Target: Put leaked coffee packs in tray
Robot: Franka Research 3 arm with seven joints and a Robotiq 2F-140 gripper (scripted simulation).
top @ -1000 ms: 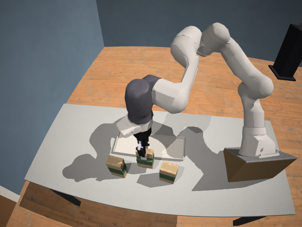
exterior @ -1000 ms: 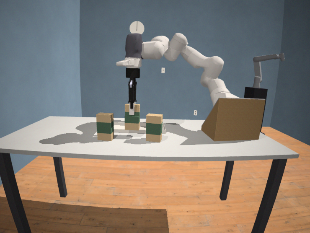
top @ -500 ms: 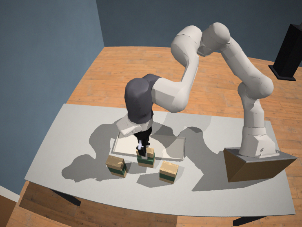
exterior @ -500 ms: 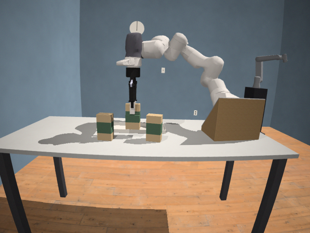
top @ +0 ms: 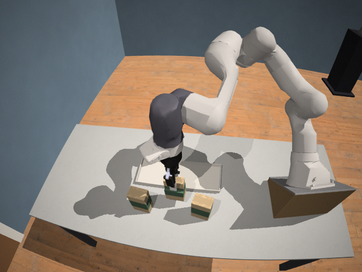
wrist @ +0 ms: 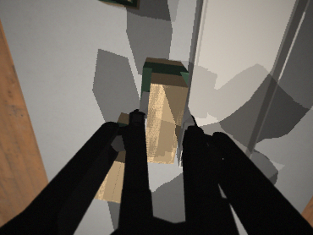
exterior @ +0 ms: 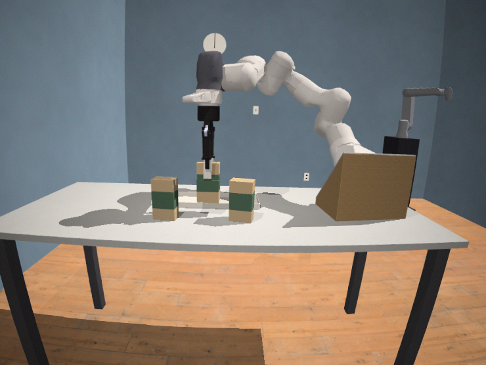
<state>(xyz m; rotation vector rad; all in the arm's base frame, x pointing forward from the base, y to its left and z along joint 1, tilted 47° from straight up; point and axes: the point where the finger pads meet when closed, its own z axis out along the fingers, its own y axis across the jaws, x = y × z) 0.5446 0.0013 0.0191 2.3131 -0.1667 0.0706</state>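
My gripper is now 1 cm past the tray, 13 cm to the left of it and 16 cm above it.
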